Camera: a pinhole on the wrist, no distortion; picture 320 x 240 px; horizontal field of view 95.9 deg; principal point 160.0 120.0 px. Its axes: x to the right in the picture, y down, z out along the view. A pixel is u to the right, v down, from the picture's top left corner.
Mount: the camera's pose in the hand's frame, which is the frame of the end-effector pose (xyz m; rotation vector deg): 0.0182 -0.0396 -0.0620 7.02 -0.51 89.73
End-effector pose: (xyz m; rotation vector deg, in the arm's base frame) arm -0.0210 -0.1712 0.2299 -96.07 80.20 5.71
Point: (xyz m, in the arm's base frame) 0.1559 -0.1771 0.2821
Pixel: 13.1 108.4
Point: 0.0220 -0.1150 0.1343
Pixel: 226.9 121.7
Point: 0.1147 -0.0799 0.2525
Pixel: 108.3 172.2
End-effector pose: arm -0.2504 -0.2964 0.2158 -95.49 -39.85 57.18
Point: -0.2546 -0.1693 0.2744
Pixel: 109.5 51.9
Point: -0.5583 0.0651 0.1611
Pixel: 169.0 89.6
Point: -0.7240 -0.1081 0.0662
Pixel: 207.1 144.0
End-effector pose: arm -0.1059 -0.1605 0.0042 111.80 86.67 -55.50
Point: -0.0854 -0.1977 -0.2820
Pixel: 216.4 32.6
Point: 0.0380 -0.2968 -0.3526
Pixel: 268.9 50.3
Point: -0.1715 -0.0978 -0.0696
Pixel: 109.4 13.8
